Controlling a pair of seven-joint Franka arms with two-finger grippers.
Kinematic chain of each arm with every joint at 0, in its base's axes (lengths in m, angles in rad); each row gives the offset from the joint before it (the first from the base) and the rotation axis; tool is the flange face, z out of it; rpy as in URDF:
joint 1: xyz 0 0 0.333 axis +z
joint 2: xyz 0 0 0 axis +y
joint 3: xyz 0 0 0.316 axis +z
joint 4: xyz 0.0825 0 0 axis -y
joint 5: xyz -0.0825 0 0.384 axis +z
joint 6: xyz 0 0 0 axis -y
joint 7: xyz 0.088 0 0 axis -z
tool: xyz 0 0 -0.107 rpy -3.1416 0 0
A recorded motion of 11 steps. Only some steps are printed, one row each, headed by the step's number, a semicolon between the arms.
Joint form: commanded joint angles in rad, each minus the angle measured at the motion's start. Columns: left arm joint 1, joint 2, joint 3, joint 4, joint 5, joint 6, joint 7; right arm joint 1, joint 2, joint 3, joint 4, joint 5, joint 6, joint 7.
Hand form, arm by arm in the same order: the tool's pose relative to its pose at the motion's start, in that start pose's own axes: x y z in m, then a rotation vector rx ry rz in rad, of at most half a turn. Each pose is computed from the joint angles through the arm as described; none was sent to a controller.
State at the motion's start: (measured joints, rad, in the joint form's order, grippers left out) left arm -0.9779 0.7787 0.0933 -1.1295 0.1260 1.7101 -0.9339; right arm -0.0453 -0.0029 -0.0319 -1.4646 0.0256 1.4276 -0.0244
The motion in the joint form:
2: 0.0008 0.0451 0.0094 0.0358 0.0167 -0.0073 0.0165; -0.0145 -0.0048 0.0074 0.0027 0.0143 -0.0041 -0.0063
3: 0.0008 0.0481 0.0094 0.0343 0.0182 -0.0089 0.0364; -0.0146 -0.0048 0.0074 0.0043 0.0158 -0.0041 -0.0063
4: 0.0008 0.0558 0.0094 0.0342 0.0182 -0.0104 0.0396; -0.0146 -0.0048 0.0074 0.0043 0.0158 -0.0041 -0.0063
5: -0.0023 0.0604 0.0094 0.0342 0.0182 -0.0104 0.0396; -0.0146 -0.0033 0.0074 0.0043 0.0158 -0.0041 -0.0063
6: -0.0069 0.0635 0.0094 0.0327 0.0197 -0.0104 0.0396; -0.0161 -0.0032 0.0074 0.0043 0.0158 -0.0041 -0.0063
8: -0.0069 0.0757 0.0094 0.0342 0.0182 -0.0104 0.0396; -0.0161 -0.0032 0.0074 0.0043 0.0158 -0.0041 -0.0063
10: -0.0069 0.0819 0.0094 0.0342 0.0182 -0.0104 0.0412; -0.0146 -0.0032 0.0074 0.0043 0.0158 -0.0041 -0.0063
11: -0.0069 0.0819 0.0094 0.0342 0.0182 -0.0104 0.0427; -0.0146 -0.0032 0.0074 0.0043 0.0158 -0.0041 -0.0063
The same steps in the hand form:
2: 0.0072 0.0045 0.0163 0.0290 0.0097 0.0139; -0.0022 0.0020 -0.0035 0.0143 0.0040 -0.0015
3: 0.0070 0.0048 0.0193 0.0348 0.0070 0.0348; -0.0023 0.0018 -0.0042 0.0158 0.0057 -0.0017
4: 0.0066 0.0060 0.0249 0.0424 0.0017 0.0394; -0.0023 0.0018 -0.0042 0.0158 0.0057 -0.0017
5: 0.0046 0.0082 0.0278 0.0461 0.0001 0.0432; -0.0018 0.0019 -0.0034 0.0158 0.0042 -0.0016
6: 0.0018 0.0107 0.0301 0.0505 0.0000 0.0486; -0.0018 0.0027 -0.0034 0.0158 0.0041 -0.0001
8: 0.0014 0.0129 0.0381 0.0584 -0.0069 0.0505; -0.0018 0.0027 -0.0034 0.0158 0.0041 -0.0001
10: 0.0011 0.0139 0.0426 0.0635 -0.0103 0.0532; -0.0017 0.0019 -0.0034 0.0158 0.0041 -0.0016
11: 0.0011 0.0139 0.0426 0.0635 -0.0104 0.0547; -0.0017 0.0019 -0.0034 0.0158 0.0041 -0.0016

